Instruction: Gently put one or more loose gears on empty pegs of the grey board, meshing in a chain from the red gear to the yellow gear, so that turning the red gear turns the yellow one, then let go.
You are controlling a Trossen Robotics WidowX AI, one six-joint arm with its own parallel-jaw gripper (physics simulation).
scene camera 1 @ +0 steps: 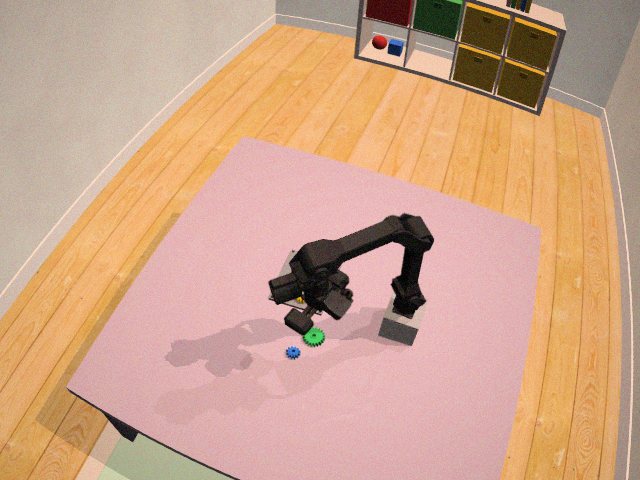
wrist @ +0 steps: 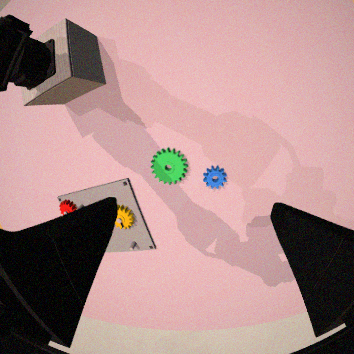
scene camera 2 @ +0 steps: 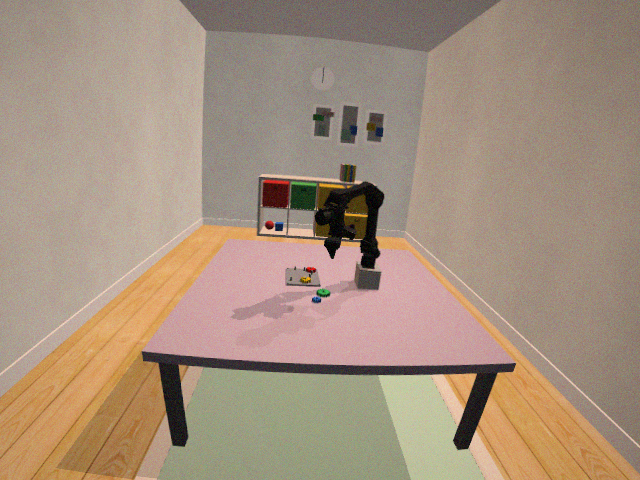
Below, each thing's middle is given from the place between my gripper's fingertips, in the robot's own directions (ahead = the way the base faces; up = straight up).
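Position of my gripper relative to the green gear [wrist: 178, 166]: 3 cm short of it, 6 cm to the left of it, 22 cm above it. Grey board [wrist: 120, 240], counted from my hand: 13 cm ahead, 24 cm to the right, 22 cm below. Going by their middles, the green gear is the nearest to my gripper of the things named here.
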